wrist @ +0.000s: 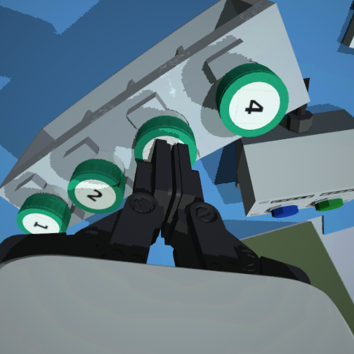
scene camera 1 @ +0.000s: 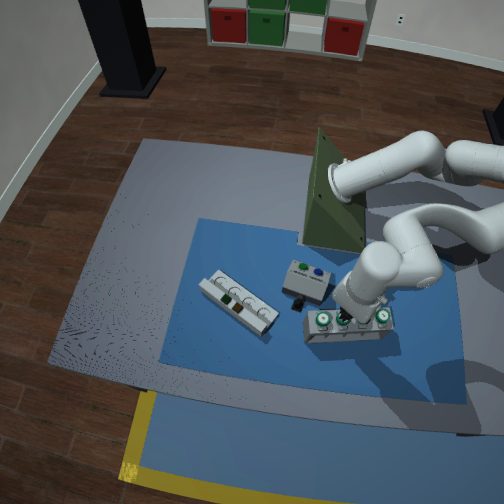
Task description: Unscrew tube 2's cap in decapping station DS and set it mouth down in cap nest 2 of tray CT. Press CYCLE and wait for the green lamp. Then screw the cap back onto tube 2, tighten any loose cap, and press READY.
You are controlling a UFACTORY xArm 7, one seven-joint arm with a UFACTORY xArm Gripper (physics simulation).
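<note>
The grey decapping station (scene camera 1: 350,336) (wrist: 292,75) holds a row of green-rimmed caps. Cap 2 (wrist: 95,192) sits between cap 1 (wrist: 41,222) (scene camera 1: 383,315) and cap 3 (wrist: 165,129); in the scene view the gripper hides it. Cap 4 (wrist: 254,102) (scene camera 1: 323,318) is at the end near the button box. My gripper (wrist: 165,164) (scene camera 1: 345,317) is shut and empty, its fingertips together over cap 3 and hiding its number. Whether they touch it I cannot tell. The white tray (scene camera 1: 257,326) at the left shows round nests with no caps, plus a dark green square (scene camera 1: 226,298) and an amber square (scene camera 1: 237,307).
The grey button box (scene camera 1: 305,289) (wrist: 295,167) with a green button (scene camera 1: 303,266) (wrist: 329,204) and a blue button (scene camera 1: 318,272) (wrist: 285,211) stands behind the station. A small black part (scene camera 1: 298,304) (wrist: 300,121) is beside it. The olive arm mount (scene camera 1: 330,220) rises behind the blue mat (scene camera 1: 225,350).
</note>
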